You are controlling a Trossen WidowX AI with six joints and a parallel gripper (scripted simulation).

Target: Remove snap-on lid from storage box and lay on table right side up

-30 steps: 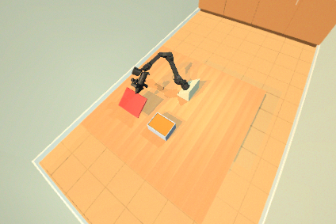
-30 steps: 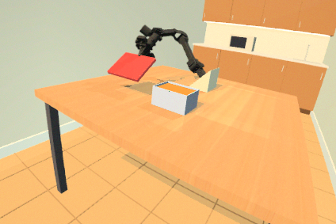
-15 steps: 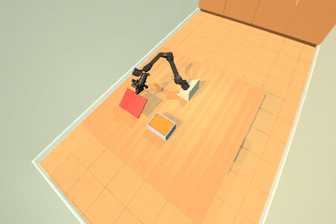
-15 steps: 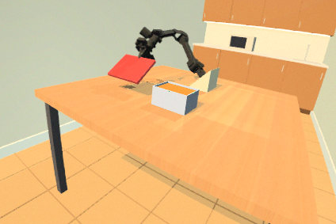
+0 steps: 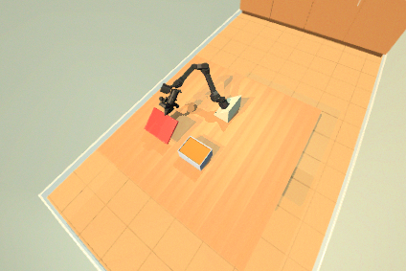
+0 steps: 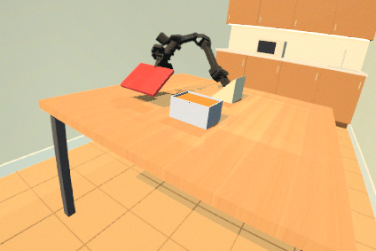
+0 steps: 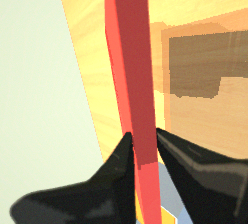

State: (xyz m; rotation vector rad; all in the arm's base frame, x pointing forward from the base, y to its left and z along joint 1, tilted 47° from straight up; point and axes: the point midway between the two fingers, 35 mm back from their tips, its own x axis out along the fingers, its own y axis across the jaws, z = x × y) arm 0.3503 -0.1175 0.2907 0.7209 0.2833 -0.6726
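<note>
Now: gripper tip 70 mm short of the lid and 40 mm above it. Round my gripper tip: storage box (320 mm to the left, 120 mm below, 70 mm ahead).
</note>
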